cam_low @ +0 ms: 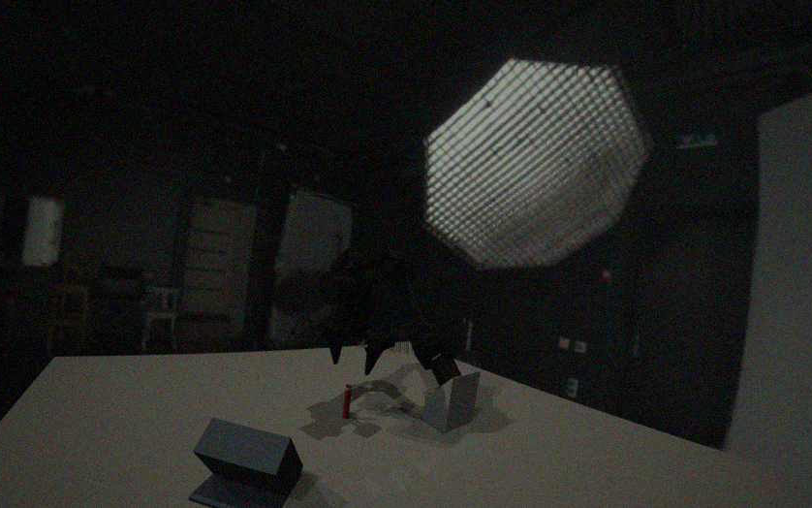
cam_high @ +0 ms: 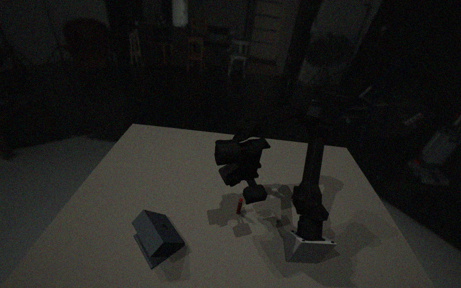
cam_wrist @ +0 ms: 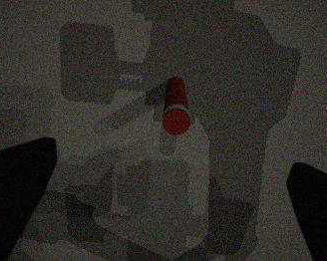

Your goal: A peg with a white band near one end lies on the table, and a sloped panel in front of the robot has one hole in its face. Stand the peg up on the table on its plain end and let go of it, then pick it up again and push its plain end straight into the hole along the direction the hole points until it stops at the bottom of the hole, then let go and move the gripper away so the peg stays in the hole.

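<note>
My gripper tip is 60 mm above the peg. The rest, counted from my gripper tip: sloped panel: 270 mm ahead, 100 mm to the left, 80 mm below.
</note>
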